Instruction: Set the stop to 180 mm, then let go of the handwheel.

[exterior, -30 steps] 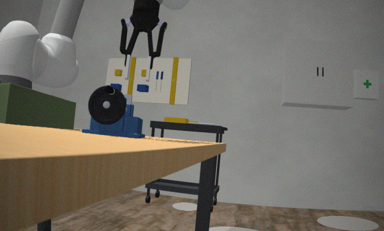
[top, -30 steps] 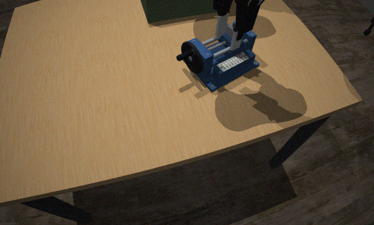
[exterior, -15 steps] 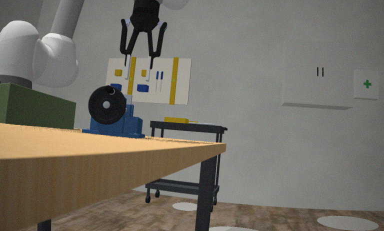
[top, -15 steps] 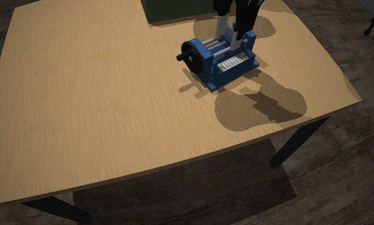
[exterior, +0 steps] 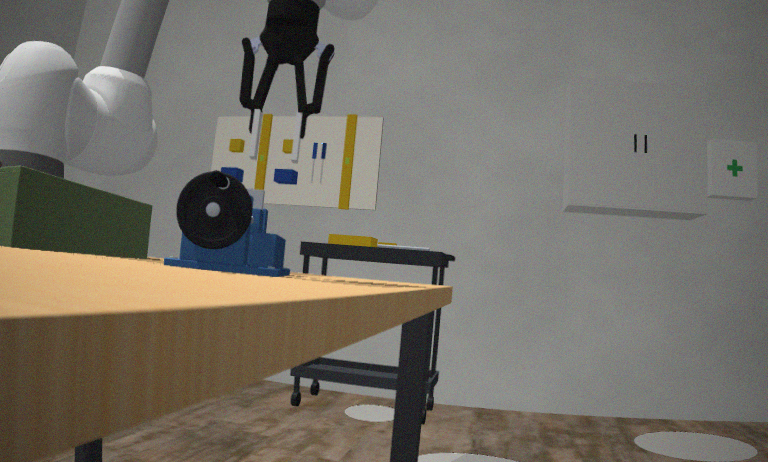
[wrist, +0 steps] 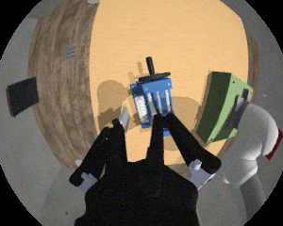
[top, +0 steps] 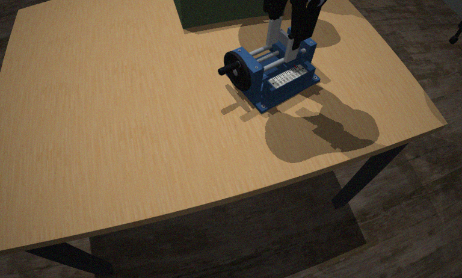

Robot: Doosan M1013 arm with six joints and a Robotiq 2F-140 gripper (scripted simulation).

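My hand is 90 mm to the left of the handwheel, 90 mm above it and 40 mm past it. From my hand the other things lie so: stop plate 100 mm below, 70 mm to the left, 70 mm behind.
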